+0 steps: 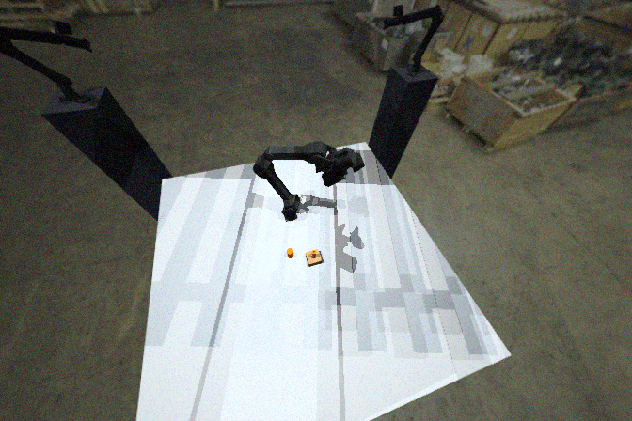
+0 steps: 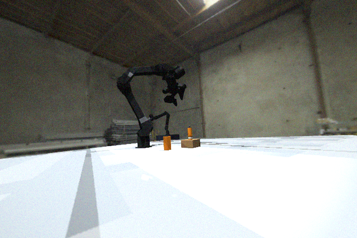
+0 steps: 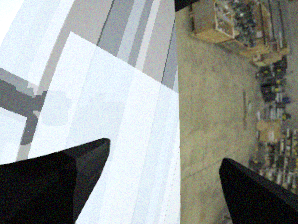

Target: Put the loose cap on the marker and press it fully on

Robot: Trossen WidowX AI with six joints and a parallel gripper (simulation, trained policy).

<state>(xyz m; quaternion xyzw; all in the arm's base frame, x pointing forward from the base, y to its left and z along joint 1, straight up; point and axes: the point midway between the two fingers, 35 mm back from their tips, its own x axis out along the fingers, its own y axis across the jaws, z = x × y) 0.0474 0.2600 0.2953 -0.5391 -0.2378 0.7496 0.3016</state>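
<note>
Right now my gripper tip is 340 mm to the left of the orange cap, 250 mm above it and 180 mm short of it. The rest, counted from my gripper tip: tan holder block (260 mm below, 240 mm to the right, 230 mm ahead); then orange marker (240 mm to the right, 230 mm ahead, 200 mm below).
</note>
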